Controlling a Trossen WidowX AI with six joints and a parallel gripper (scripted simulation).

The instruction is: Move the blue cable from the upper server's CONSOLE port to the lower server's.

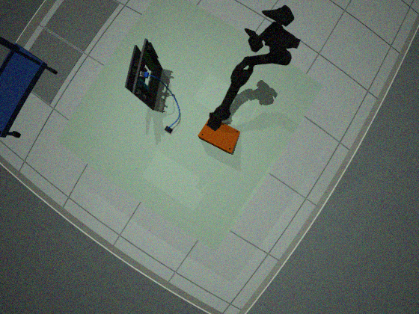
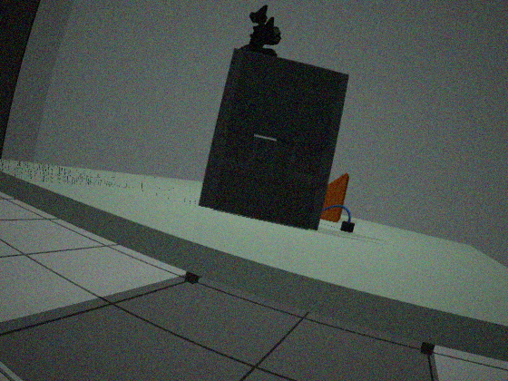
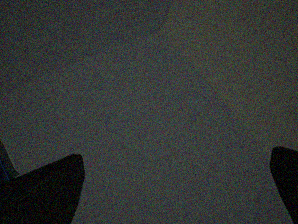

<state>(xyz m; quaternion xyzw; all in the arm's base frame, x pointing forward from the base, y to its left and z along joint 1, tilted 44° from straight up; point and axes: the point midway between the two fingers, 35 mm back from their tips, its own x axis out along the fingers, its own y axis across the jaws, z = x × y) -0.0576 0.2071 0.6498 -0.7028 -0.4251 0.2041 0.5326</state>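
The plug is 380 mm below my gripper tip, 380 mm ahead of it and 310 mm to the left of it.
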